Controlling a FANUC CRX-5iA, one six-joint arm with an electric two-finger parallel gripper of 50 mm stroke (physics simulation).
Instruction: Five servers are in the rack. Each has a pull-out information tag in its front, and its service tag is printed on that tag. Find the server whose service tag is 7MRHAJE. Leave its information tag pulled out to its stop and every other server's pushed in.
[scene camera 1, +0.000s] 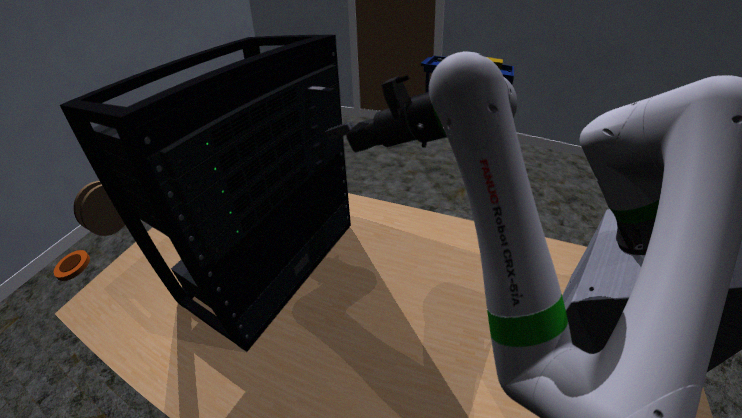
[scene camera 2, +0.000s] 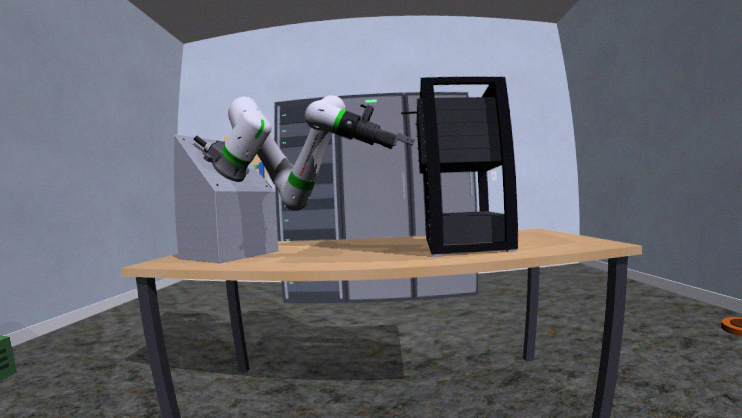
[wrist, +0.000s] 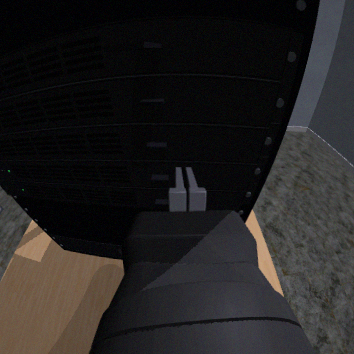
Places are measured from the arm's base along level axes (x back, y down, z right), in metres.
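Pixels of known places: gripper, between the fingertips: (scene camera 1: 328, 134) (scene camera 2: 413, 142) (wrist: 182, 176); arm's base, origin of its link: (scene camera 2: 228, 169).
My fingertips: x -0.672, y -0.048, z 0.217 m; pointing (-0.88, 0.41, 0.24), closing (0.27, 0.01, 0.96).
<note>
For each thing: its top centre in the pictures, then the offset to it from my fingertips. Level surfaces: height alone.
- rack, centre of its top: (scene camera 1: 209, 60) (scene camera 2: 453, 97) dx -0.211, dy -0.204, dz -0.071 m
- top server's information tag, centre of its top: (wrist: 144, 43) (scene camera 1: 313, 87) (scene camera 2: 413, 112) dx -0.015, dy -0.118, dz -0.024 m
- lowest, centre of its top: (wrist: 165, 181) dx -0.062, dy +0.060, dz -0.007 m
- wooden table, height of its surface: dy +0.382 m
The rack (scene camera 1: 334, 54) (scene camera 2: 511, 166) (wrist: 295, 30) stands on the table with five black servers (scene camera 2: 462, 129) (wrist: 215, 100) stacked in its upper part. The top server's information tag (scene camera 1: 318, 88) (scene camera 2: 409, 112) (wrist: 152, 45) sticks out of the front; its print cannot be read. The tags below, such as the second (wrist: 152, 100), third (wrist: 157, 144), fourth (wrist: 160, 177) and lowest (wrist: 161, 201), show small ends near the faces and look pushed in. My gripper (scene camera 1: 332, 129) (scene camera 2: 411, 140) (wrist: 182, 176) is shut and empty, close in front of the rack, below the top tag and right of the tag column in the wrist view.
The wooden table (scene camera 1: 415, 244) (scene camera 2: 332, 270) (wrist: 75, 295) carries the rack and the grey robot pedestal (scene camera 2: 207, 223). Tall grey cabinets (scene camera 2: 373, 171) stand behind it. A blue cart (scene camera 1: 432, 61) is partly hidden behind the arm. An orange ring (scene camera 1: 58, 269) lies on the floor beyond the table.
</note>
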